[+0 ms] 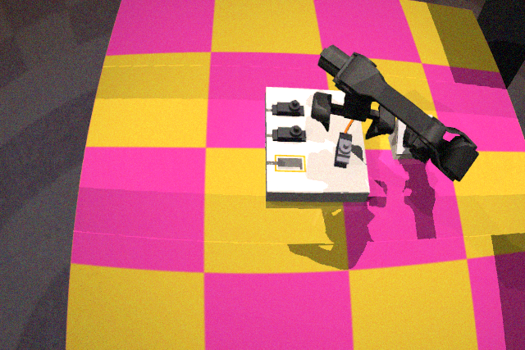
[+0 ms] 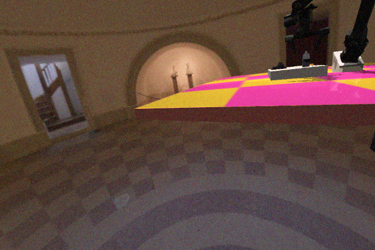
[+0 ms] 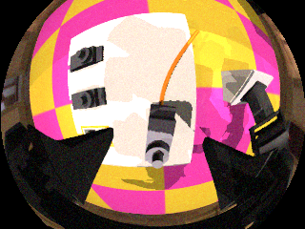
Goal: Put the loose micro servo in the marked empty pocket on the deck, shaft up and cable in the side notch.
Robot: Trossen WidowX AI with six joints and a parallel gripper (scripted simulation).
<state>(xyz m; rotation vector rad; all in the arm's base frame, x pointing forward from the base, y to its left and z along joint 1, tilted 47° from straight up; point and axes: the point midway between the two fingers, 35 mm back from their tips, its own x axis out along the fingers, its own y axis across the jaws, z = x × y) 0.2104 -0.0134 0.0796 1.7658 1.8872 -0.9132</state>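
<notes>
Now: gripper tip 2 cm short of the white deck, 4 cm to the left of it and 10 cm above it.
</notes>
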